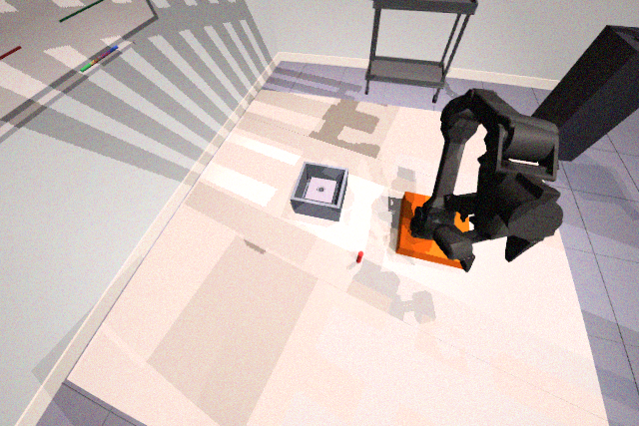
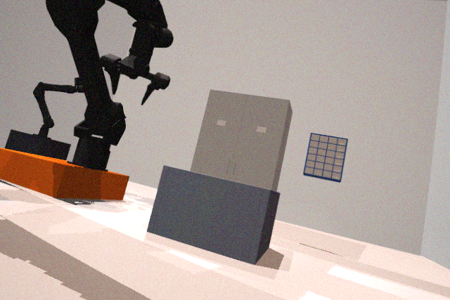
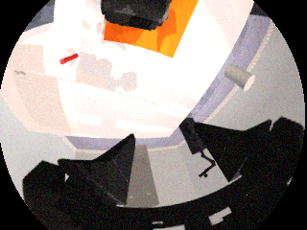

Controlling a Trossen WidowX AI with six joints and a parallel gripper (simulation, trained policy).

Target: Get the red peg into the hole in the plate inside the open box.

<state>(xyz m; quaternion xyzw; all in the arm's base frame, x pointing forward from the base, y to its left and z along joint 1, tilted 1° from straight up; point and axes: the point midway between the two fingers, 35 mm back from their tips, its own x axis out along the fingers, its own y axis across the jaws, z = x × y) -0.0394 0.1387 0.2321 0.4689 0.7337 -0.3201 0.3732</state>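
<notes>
Now: gripper tip 230 mm short of the red peg, 220 mm above it and 40 mm to the left of it. Also, from my gripper tip: grey box: 380 mm ahead, 250 mm to the right, 230 mm below.
</notes>
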